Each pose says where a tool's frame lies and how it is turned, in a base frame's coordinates. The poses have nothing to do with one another.
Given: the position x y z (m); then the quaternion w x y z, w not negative.
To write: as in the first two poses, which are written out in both.
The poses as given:
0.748, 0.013, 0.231, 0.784, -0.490, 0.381, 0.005
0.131, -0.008, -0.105, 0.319, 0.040, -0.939, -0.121
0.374, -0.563, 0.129, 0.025, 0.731, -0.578, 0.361
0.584, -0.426, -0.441, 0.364, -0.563, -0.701, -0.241
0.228, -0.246, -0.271, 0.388, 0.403, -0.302, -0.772
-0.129, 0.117, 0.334, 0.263, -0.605, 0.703, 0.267
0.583, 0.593, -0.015, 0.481, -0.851, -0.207, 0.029
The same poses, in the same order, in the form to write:
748, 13, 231, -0.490, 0.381, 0.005, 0.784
131, -8, -105, 0.040, -0.939, -0.121, 0.319
374, -563, 129, 0.731, -0.578, 0.361, 0.025
584, -426, -441, -0.563, -0.701, -0.241, 0.364
228, -246, -271, 0.403, -0.302, -0.772, 0.388
-129, 117, 334, -0.605, 0.703, 0.267, 0.263
583, 593, -15, -0.851, -0.207, 0.029, 0.481

